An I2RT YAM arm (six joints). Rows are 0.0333 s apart.
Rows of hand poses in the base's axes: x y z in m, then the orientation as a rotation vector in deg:
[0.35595, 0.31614, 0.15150, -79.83, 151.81, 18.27]
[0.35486, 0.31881, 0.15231, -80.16, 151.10, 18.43]
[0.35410, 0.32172, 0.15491, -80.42, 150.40, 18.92]
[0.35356, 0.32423, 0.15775, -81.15, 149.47, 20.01]
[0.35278, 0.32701, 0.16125, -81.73, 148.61, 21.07]
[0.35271, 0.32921, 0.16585, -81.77, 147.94, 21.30]
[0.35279, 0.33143, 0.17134, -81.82, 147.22, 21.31]
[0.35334, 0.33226, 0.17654, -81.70, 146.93, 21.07]
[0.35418, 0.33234, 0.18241, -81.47, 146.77, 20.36]
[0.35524, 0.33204, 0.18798, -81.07, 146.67, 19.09]
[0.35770, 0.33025, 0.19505, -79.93, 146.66, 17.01]
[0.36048, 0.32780, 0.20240, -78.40, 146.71, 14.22]
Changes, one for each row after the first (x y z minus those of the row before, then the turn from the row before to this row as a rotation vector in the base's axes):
[-0.00109, 0.00267, 0.00081, 0.33, -0.39, 0.37]
[-0.00076, 0.00291, 0.00260, 0.52, -0.27, 0.35]
[-0.00054, 0.00251, 0.00284, 0.82, -0.05, 0.73]
[-0.00078, 0.00278, 0.00350, 0.81, -0.04, 0.62]
[-0.00007, 0.00220, 0.00460, 0.43, -0.41, 0.19]
[0.00008, 0.00222, 0.00549, 0.33, -0.53, 0.19]
[0.00055, 0.00083, 0.00520, 0.05, -0.36, -0.03]
[0.00084, 0.00008, 0.00587, -0.23, -0.49, -0.17]
[0.00106, -0.00030, 0.00557, -0.52, -0.73, -0.33]
[0.00246, -0.00179, 0.00707, -0.80, -1.22, -0.89]
[0.00278, -0.00245, 0.00735, -1.13, -1.55, -1.21]

